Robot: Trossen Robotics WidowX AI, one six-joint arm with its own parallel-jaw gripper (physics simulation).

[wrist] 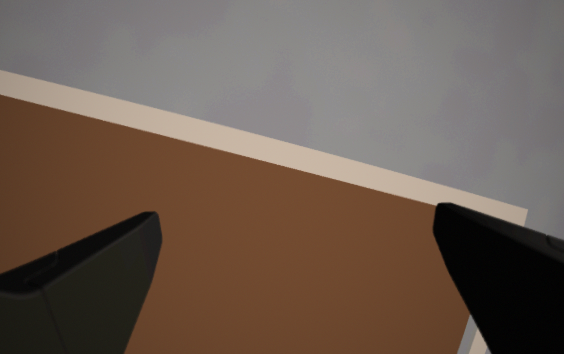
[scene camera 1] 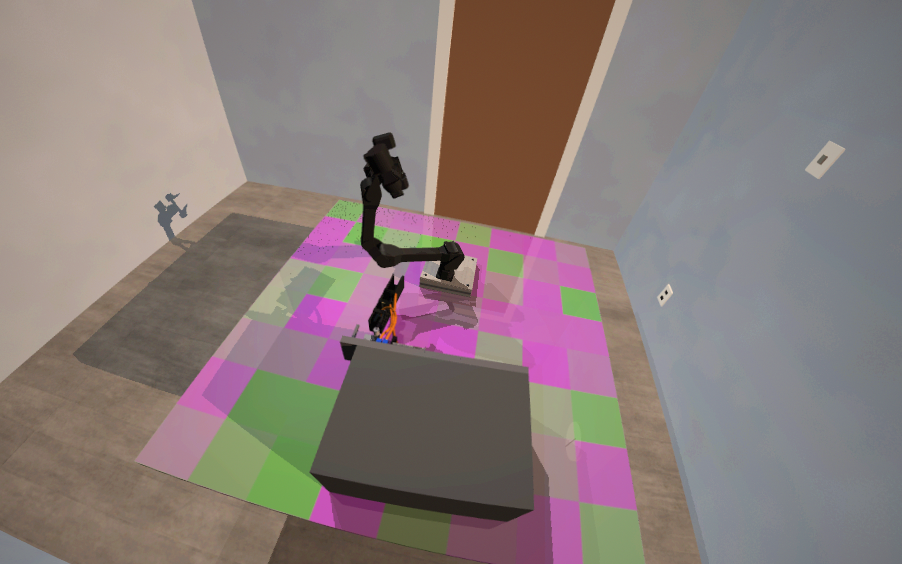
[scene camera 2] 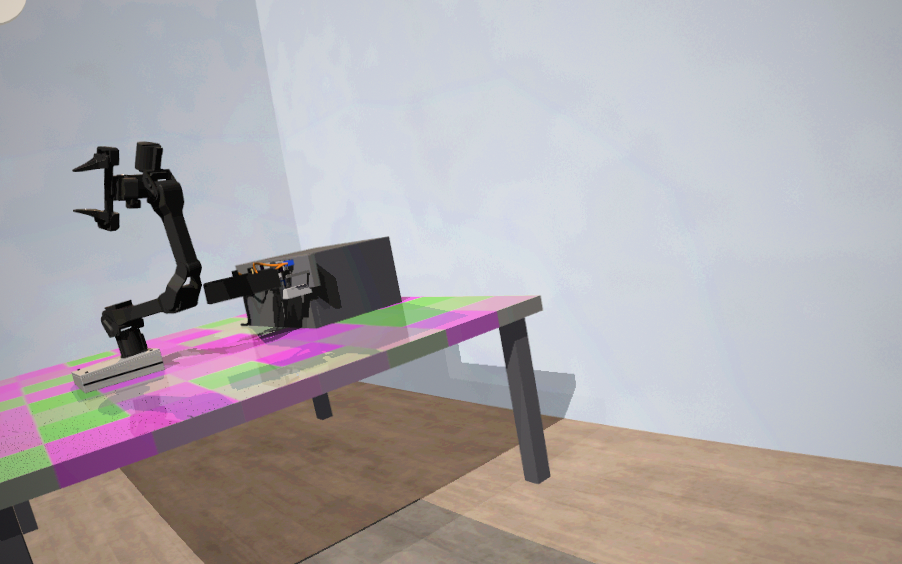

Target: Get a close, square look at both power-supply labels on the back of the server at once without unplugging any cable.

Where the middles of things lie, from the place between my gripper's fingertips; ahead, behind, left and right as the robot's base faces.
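From my hand, the bracket (scene camera 2: 237, 286) is a long way ahead, a good way to the left and far below.
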